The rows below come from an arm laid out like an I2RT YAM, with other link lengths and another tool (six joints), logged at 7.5 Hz.
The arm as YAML. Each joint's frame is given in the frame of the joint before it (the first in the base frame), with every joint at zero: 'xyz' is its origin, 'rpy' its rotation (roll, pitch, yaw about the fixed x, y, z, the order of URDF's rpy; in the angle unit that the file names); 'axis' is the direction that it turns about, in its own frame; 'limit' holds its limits. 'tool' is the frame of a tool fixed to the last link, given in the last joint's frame.
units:
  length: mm
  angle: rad
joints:
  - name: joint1
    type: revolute
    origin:
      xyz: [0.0, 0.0, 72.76]
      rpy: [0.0, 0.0, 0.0]
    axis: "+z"
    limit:
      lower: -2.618
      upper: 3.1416
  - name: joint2
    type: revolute
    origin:
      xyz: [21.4, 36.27, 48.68]
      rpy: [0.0, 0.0, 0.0]
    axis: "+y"
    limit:
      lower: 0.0
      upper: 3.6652
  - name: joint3
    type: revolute
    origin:
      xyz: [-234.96, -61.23, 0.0]
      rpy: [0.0, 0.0, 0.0]
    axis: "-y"
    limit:
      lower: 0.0
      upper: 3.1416
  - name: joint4
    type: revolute
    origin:
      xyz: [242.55, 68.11, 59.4]
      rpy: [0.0, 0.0, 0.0]
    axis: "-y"
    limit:
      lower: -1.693
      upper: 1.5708
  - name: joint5
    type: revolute
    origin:
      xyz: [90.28, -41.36, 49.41]
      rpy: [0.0, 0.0, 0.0]
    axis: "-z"
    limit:
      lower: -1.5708
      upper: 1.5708
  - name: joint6
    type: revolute
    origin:
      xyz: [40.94, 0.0, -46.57]
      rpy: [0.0, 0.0, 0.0]
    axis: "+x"
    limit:
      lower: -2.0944
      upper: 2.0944
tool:
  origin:
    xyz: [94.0, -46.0, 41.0]
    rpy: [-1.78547, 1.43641, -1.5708]
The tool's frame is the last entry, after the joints.
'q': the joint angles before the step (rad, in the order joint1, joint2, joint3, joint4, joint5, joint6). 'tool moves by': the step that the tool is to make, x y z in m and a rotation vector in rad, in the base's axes. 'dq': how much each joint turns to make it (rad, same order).
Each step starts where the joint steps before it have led.
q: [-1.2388, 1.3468, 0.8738, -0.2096, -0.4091, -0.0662]
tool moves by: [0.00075, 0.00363, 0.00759, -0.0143, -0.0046, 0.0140]
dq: [-0.0001, -0.0252, -0.0001, -0.0141, -0.0108, -0.0099]
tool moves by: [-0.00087, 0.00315, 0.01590, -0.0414, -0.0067, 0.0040]
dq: [0.0000, -0.0404, 0.0005, -0.0032, 0.0012, -0.0089]
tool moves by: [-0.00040, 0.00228, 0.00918, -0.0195, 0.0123, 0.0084]
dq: [0.0001, -0.0195, 0.0144, -0.0281, 0.0039, -0.0212]
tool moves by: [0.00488, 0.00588, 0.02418, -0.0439, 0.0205, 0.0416]
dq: [0.0080, -0.0328, 0.0531, -0.0721, -0.0076, -0.0515]
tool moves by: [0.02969, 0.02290, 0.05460, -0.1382, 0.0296, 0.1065]
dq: [0.0900, -0.0664, 0.0885, -0.0705, 0.0289, -0.0824]
